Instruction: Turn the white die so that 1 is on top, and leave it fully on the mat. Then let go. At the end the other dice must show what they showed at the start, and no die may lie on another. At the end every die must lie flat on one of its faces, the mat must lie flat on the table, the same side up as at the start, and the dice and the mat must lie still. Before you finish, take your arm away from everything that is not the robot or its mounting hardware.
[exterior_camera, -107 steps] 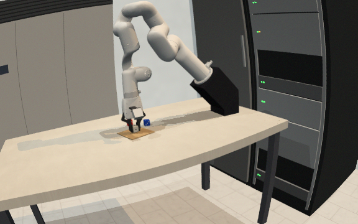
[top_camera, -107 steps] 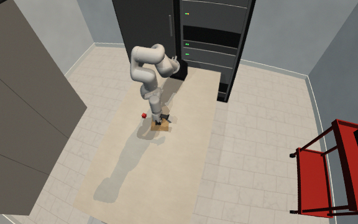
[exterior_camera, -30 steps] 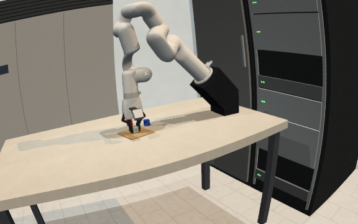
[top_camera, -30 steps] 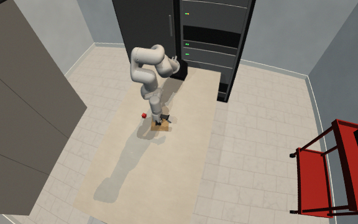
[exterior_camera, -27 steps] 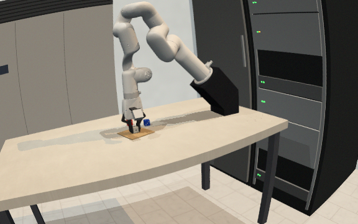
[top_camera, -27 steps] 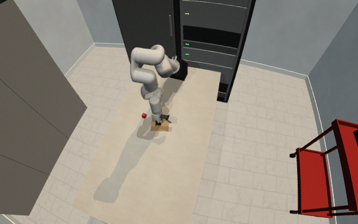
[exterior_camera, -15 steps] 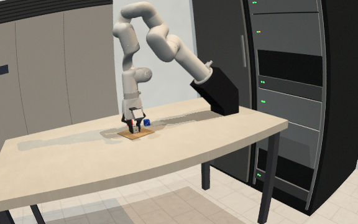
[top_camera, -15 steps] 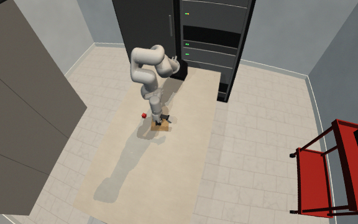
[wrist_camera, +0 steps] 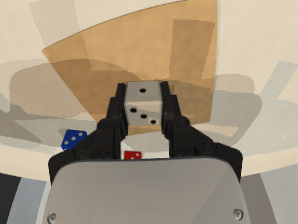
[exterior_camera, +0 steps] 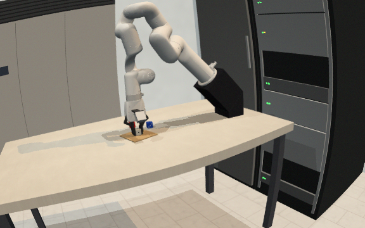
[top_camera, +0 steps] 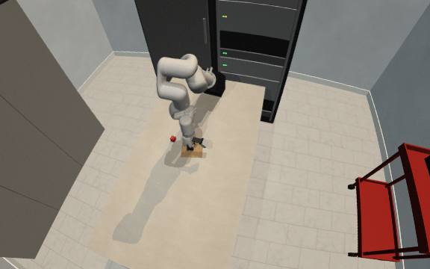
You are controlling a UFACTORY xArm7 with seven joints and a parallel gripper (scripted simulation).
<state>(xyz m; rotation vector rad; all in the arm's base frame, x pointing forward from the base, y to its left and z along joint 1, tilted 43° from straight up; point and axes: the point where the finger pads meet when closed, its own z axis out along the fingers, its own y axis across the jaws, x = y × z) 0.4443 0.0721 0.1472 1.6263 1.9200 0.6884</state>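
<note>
Right now my hand is 1 cm above the white die. From my hand the other things lie so: red die 15 cm to the right, 1 cm below; blue die 9 cm behind, 10 cm to the right, 1 cm below; brown mat 2 cm below.
</note>
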